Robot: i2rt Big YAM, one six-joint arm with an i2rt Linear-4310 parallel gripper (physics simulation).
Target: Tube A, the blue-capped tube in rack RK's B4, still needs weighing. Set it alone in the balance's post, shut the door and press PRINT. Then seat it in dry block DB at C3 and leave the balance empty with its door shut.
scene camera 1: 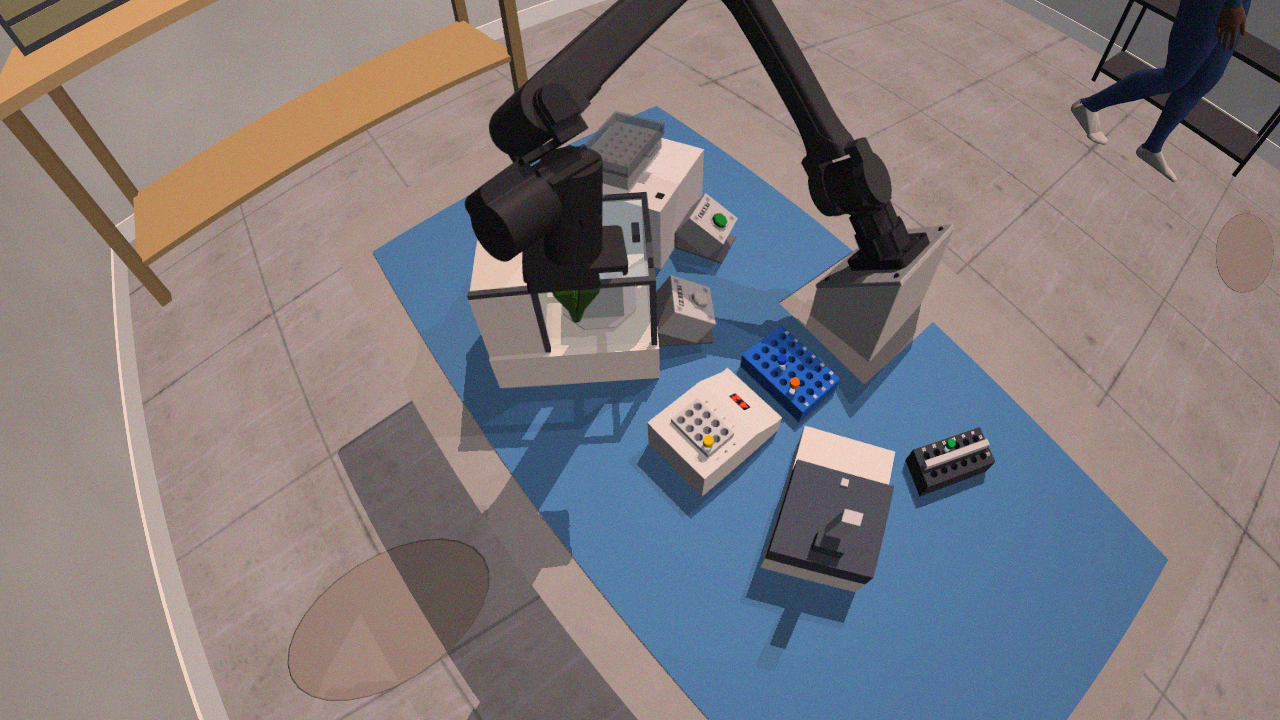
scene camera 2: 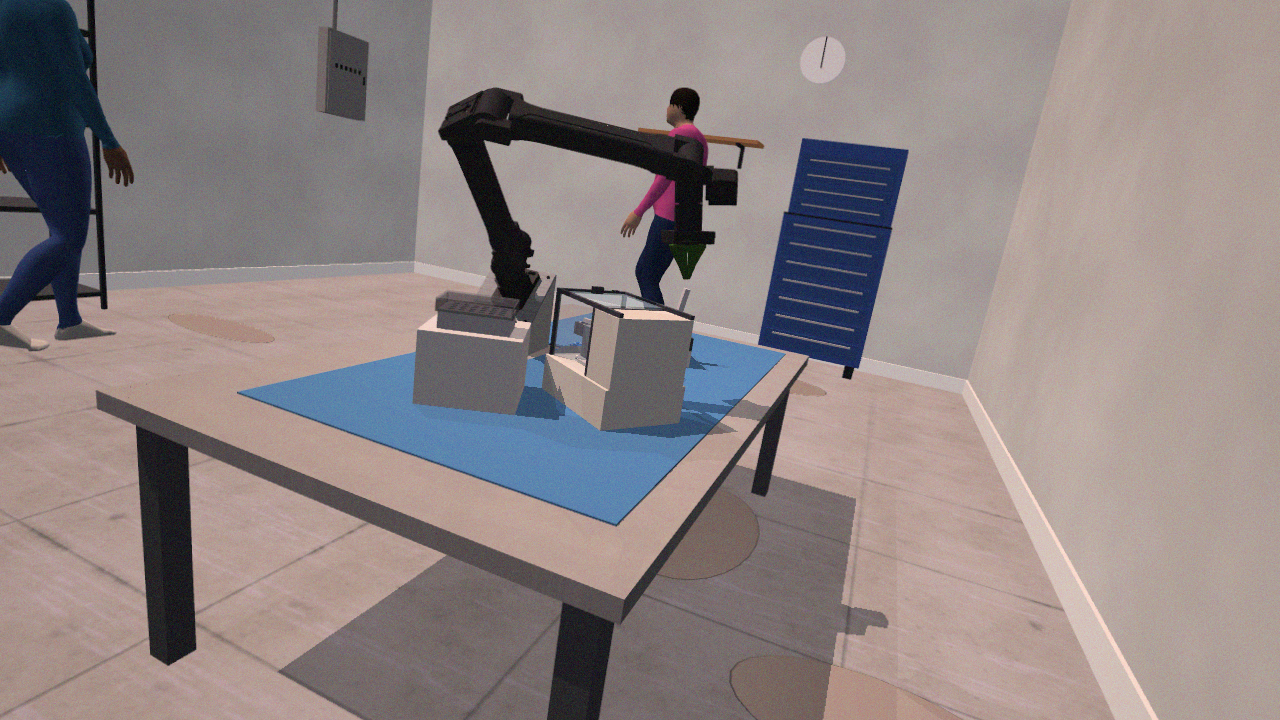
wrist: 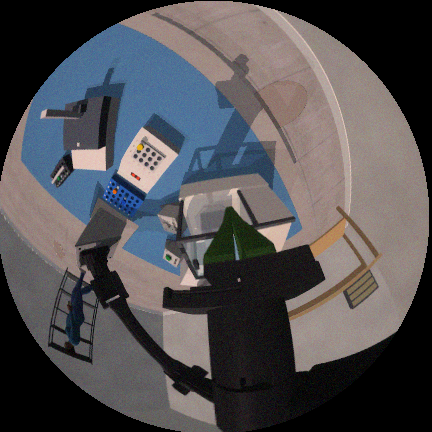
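Where they show: gripper, fingertip midpoint: (scene camera 1: 576, 318) (scene camera 2: 686, 279) (wrist: 228, 210); arm's base, origin of the base link: (scene camera 1: 890, 256) (scene camera 2: 516, 289) (wrist: 92, 253).
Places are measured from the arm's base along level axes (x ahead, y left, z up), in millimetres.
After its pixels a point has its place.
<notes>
My gripper (scene camera 1: 577, 319) {z 118, x 468, y -140 mm} (scene camera 2: 687, 275) {z 118, x 468, y -140 mm} (wrist: 228, 210) {z 118, x 468, y -140 mm} is shut with its green fingers together, empty, above the balance (scene camera 1: 572, 368) {z -102, x 443, y -221 mm} (scene camera 2: 640, 368) {z -29, x 466, y -381 mm} (wrist: 220, 186) {z -86, x 434, y -214 mm}. The fingers partly cover the glass chamber in the scene camera 1 view and the wrist view. No tube shows in the chamber; whether its door is open or shut I cannot tell. The blue-capped tube (scene camera 1: 781, 360) {z -89, x 220, y -24 mm} stands in the blue rack (scene camera 1: 769, 391) {z -138, x 245, y -16 mm} (wrist: 135, 200) {z -117, x 224, y -58 mm}, near an orange-capped tube (scene camera 1: 794, 382) {z -88, x 234, y 14 mm} (wrist: 115, 191) {z -89, x 234, y 9 mm}. The dry block (scene camera 1: 751, 420) {z -88, x 322, y 13 mm} (wrist: 155, 181) {z -80, x 339, y -74 mm} has a red display and holds a yellow-capped tube (scene camera 1: 708, 440) {z -55, x 398, y 5 mm} (wrist: 140, 147) {z -55, x 398, y 2 mm}.
A green-button box (scene camera 1: 719, 220) {z -72, x 97, y -270 mm} (wrist: 168, 258) {z -71, x 96, y -275 mm} and a grey-button box (scene camera 1: 699, 298) {z -71, x 240, y -174 mm} (wrist: 170, 223) {z -70, x 258, y -180 mm} stand beside the balance; their labels are unreadable. A dark-lidded machine (scene camera 1: 827, 510) {z -63, x 354, y 180 mm} (wrist: 82, 127) {z -63, x 354, y 178 mm} and a black rack with a green-capped tube (scene camera 1: 951, 443) {z -86, x 134, y 251 mm} stand farther off. A grey tray (scene camera 1: 626, 147) {z 48, x 174, y -407 mm} (scene camera 2: 476, 313) {z 28, x 183, y -477 mm} sits on a white box.
</notes>
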